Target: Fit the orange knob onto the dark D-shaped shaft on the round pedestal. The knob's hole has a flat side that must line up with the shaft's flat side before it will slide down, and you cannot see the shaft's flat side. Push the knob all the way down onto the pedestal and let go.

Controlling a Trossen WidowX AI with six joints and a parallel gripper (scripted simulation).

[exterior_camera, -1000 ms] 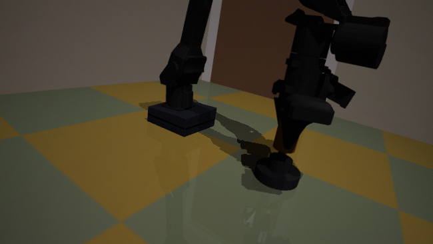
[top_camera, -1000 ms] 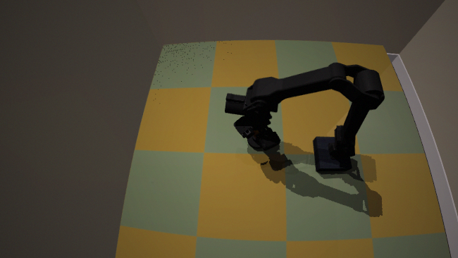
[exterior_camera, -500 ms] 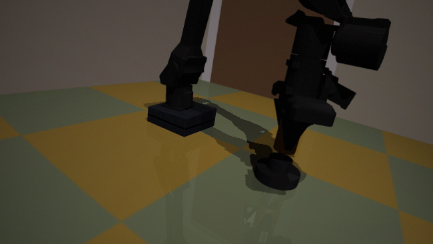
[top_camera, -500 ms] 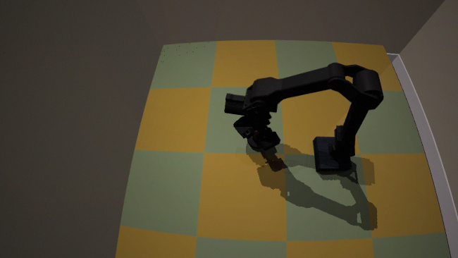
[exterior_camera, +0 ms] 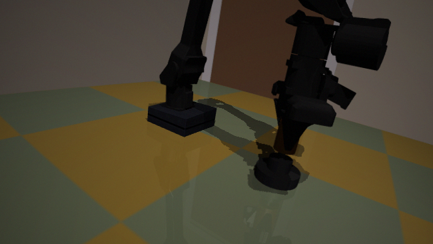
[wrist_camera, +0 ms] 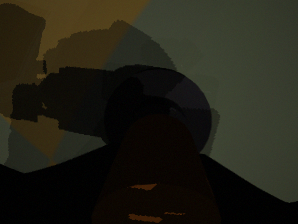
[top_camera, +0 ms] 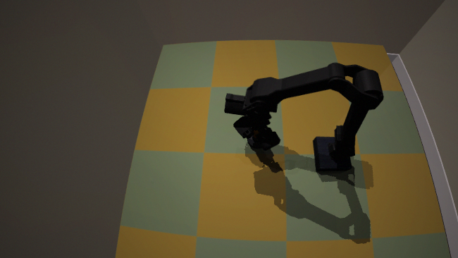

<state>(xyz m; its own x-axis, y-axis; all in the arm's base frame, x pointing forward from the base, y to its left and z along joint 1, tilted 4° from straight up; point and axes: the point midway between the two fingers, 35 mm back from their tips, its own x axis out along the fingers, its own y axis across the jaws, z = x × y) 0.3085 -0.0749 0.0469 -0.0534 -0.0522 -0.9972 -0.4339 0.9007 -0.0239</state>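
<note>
Right now my gripper tip is 20 mm below the orange knob. The rest, counted from my gripper tip: dark round pedestal (40 mm below).
</note>
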